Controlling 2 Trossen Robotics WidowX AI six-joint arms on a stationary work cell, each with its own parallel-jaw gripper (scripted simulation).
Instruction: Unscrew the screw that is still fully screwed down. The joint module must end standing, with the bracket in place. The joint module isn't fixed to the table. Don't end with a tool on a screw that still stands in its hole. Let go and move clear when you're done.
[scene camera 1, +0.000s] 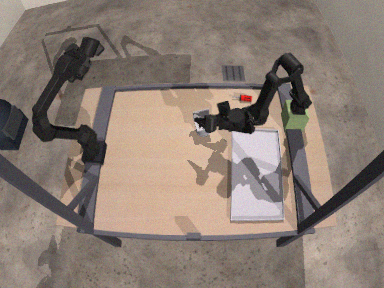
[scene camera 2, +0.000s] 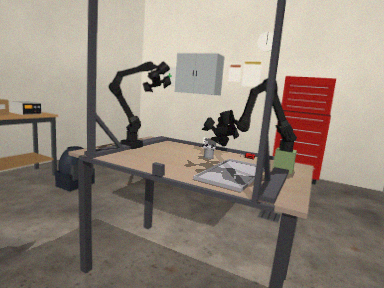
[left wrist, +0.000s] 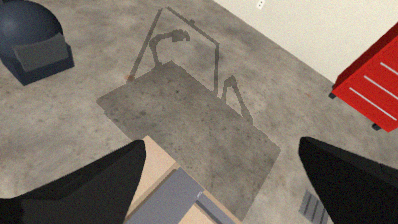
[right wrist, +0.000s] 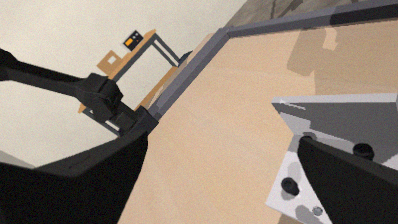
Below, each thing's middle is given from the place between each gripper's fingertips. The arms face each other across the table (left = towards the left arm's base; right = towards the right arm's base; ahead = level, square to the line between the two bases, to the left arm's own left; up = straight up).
I see the shallow grey tray (scene camera 1: 257, 179) 200 mm behind my right hand, 180 mm to the right of it and 150 mm below it.
Right now the shallow grey tray is 440 mm behind my left hand, 630 mm to the right of it and 380 mm below it.
